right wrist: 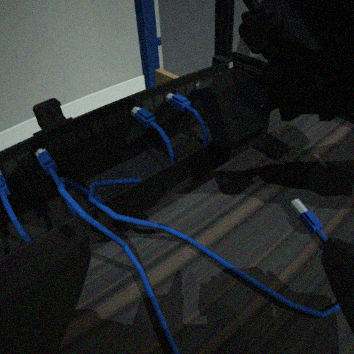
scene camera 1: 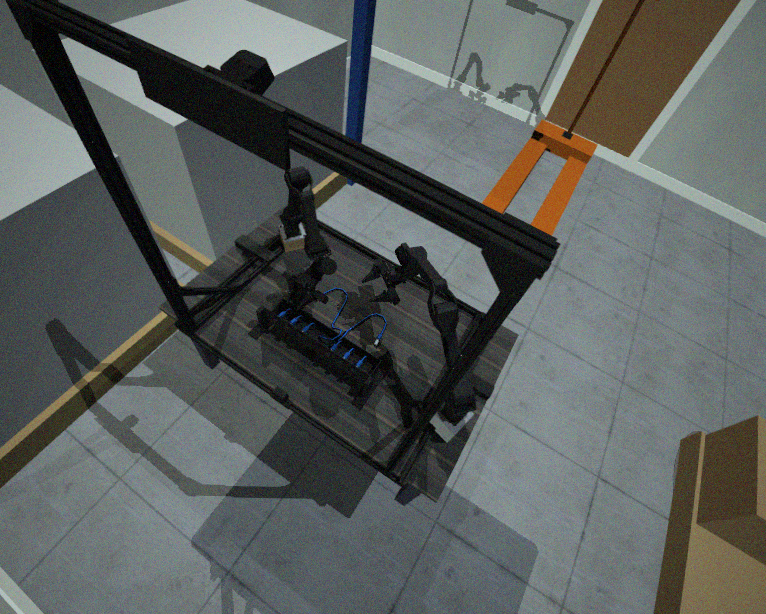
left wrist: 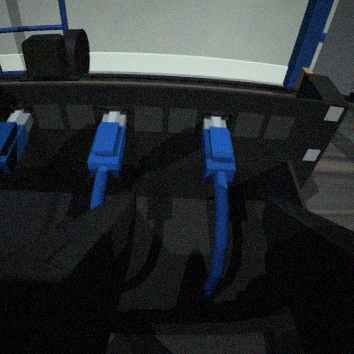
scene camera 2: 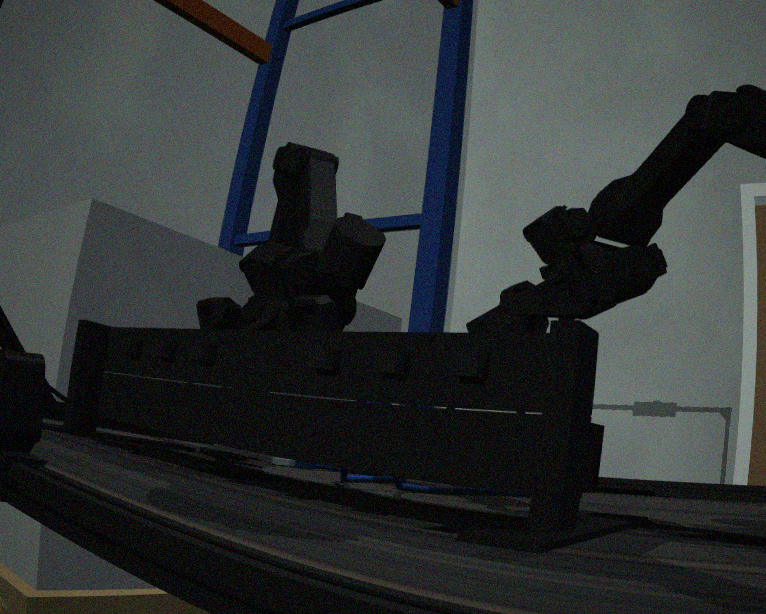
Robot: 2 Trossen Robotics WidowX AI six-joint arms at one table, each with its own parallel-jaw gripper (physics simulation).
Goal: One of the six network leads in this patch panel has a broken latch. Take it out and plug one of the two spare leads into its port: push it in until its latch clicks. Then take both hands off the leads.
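Pixels of known places: left gripper, fingertip midpoint: [scene camera 1: 292, 306] [left wrist: 200, 206]; right gripper, fingertip midpoint: [right wrist: 209, 250] [scene camera 1: 365, 291] [scene camera 2: 485, 319]; left arm's base, origin of the base link: [scene camera 1: 292, 231]; right arm's base, origin of the base link: [scene camera 1: 453, 412].
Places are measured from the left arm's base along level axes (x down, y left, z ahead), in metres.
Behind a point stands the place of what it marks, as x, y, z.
Note:
The black patch panel [scene camera 1: 306, 342] @(0.020, -0.095, 0.530) [scene camera 2: 319, 422] @(0.021, -0.037, 0.611) [left wrist: 182, 90] @(-0.038, -0.157, 0.439) stands on the table with six blue leads plugged in. One seated lead [left wrist: 218, 152] @(-0.025, -0.144, 0.410) has its cable running between the open, empty fingers of my left gripper [left wrist: 200, 206] @(-0.032, -0.108, 0.399) [scene camera 1: 309, 296]; another seated plug [left wrist: 106, 145] @(-0.026, -0.115, 0.450) is beside it. Which latch is broken I cannot tell. My right gripper [scene camera 1: 372, 289] @(-0.100, 0.149, 0.458) [right wrist: 209, 250] @(-0.100, 0.149, 0.458) is wide open and empty, above the table. One spare plug [right wrist: 310, 218] @(0.057, 0.026, 0.319) lies on the table near the right finger in the right wrist view. The other spare plug [scene camera 1: 377, 343] @(0.061, 0.162, 0.596) lies near the panel's right end in scene camera 1.
The spare leads' blue cables [right wrist: 230, 267] @(0.064, 0.070, 0.420) [scene camera 1: 345, 297] @(0.065, 0.123, 0.357) arch over the table [scene camera 1: 473, 358] @(-0.767, 0.013, 1.047) on the arms' side of the panel. A black frame [scene camera 1: 415, 191] @(-0.966, -0.061, 0.917) spans above the table. A dark block [left wrist: 45, 55] @(0.033, -0.224, 0.672) [right wrist: 50, 112] @(0.030, -0.222, 0.676) stands beyond the panel. The scene is dim.

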